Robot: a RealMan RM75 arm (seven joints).
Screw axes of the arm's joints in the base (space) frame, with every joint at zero. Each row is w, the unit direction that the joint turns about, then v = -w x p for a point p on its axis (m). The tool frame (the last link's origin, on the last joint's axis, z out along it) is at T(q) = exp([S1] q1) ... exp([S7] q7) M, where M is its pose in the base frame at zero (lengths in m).
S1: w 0 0 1 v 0.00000 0.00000 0.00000
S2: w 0 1 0 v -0.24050 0.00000 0.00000
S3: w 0 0 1 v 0.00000 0.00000 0.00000
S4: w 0 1 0 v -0.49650 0.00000 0.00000
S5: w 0 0 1 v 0.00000 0.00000 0.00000
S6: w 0 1 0 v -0.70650 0.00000 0.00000
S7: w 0 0 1 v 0.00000 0.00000 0.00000
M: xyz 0.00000 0.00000 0.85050 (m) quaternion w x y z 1 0 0 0
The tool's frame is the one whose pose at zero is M.
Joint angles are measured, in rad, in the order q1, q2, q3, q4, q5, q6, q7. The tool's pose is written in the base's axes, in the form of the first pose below.
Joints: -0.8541 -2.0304 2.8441 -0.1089 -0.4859 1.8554 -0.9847
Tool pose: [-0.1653, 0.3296, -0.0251], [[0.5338, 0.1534, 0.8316], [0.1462, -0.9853, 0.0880], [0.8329, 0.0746, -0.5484]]
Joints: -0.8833 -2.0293 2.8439 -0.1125 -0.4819 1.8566 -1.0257
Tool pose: [-0.1564, 0.3344, -0.0245], [[0.5367, 0.1460, 0.8310], [0.1701, -0.9834, 0.0629], [0.8264, 0.1076, -0.5526]]
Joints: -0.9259 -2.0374 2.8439 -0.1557 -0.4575 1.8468 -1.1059
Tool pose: [-0.1490, 0.3424, -0.0254], [[0.5702, 0.1645, 0.8048], [0.2209, -0.9744, 0.0426], [0.7912, 0.1535, -0.5920]]
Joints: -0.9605 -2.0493 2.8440 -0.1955 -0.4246 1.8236 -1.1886
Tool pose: [-0.1443, 0.3487, -0.0295], [[0.6050, 0.2046, 0.7695], [0.2826, -0.9587, 0.0327], [0.7444, 0.1976, -0.6378]]
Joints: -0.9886 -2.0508 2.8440 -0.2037 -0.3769 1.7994 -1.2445
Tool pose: [-0.1403, 0.3518, -0.0346], [[0.6406, 0.2277, 0.7333], [0.3281, -0.9446, 0.0067], [0.6942, 0.2363, -0.6799]]
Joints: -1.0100 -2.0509 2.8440 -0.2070 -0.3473 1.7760 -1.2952
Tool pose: [-0.1369, 0.3553, -0.0380], [[0.6602, 0.2560, 0.7061], [0.3667, -0.9303, -0.0055], [0.6555, 0.2626, -0.7081]]
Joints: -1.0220 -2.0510 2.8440 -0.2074 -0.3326 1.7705 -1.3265
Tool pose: [-0.1342, 0.3563, -0.0395], [[0.6666, 0.2689, 0.6952], [0.3902, -0.9206, -0.0180], [0.6352, 0.2833, -0.7185]]
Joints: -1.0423 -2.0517 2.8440 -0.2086 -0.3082 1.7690 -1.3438
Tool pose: [-0.1292, 0.3570, -0.0415], [[0.6850, 0.2628, 0.6795], [0.3961, -0.9171, -0.0446], [0.6115, 0.2997, -0.7323]]
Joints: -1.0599 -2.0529 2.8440 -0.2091 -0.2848 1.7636 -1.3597
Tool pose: [-0.1251, 0.3577, -0.0440], [[0.7023, 0.2611, 0.6623], [0.4018, -0.9134, -0.0660], [0.5877, 0.3124, -0.7463]]
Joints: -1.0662 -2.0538 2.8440 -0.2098 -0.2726 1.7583 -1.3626
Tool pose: [-0.1243, 0.3580, -0.0454], [[0.7118, 0.2609, 0.6521], [0.4015, -0.9130, -0.0729], [0.5764, 0.3137, -0.7546]]
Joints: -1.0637 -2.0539 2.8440 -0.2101 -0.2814 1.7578 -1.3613
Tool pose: [-0.1244, 0.3585, -0.0448], [[0.7061, 0.2627, 0.6576], [0.4011, -0.9137, -0.0657], [0.5835, 0.3101, -0.7505]]
